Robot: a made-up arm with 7 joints. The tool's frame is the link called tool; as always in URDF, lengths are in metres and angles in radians.
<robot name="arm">
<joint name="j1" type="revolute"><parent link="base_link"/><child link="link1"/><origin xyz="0 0.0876 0" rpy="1.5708 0 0"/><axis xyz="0 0 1"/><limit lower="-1.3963" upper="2" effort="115" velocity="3"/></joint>
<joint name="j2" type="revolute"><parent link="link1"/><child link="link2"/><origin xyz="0 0 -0.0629" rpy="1.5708 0 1.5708"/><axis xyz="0 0 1"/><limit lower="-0.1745" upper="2" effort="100" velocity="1.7"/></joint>
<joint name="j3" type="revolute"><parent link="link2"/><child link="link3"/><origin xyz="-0.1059 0 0" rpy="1.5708 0 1.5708"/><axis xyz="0 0 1"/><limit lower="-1.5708" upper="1.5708" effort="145" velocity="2.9"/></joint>
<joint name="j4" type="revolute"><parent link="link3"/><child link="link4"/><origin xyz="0 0 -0.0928" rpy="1.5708 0 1.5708"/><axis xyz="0 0 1"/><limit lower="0" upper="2.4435" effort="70" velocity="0.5"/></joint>
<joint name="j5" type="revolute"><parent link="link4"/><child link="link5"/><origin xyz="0 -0.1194 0" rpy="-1.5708 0 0"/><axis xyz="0 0 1"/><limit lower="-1.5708" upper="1.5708" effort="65" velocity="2.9"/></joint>
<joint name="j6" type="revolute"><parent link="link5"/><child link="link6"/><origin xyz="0 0 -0.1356" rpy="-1.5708 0 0"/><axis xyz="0 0 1"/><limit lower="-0.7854" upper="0.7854" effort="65" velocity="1.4"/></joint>
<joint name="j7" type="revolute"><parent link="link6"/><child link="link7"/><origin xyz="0 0 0" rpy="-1.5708 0 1.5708"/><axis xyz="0 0 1"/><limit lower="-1.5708" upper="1.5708" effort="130" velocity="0.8"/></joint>
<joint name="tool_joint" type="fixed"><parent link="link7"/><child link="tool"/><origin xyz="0 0 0" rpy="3.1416 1.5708 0"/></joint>
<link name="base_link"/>
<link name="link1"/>
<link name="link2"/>
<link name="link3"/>
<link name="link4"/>
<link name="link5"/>
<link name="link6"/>
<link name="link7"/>
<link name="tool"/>
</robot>
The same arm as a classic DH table. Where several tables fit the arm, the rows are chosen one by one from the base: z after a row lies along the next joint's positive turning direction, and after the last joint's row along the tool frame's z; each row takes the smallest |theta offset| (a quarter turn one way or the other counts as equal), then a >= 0, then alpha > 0; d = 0 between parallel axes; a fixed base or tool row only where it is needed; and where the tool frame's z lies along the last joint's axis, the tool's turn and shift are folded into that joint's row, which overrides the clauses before.
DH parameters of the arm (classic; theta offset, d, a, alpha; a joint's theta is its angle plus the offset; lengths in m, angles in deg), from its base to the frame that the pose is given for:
base (fixed): 0 0 0 90
j1: 90 -0.1505 0 90
j2: 90 0 0 90
j3: 90 -0.1987 0 90
j4: 0 0 0 -90
j5: 0 -0.255 0 -90
j6: -90 0 0 90
j7: 90 0 0 90
tool (fixed): -90 0 0 0
Joint limits (deg, base to tool): -80..114.59 -10..114.59 -90..90 0..140 -90..90 -45..45 -90..90

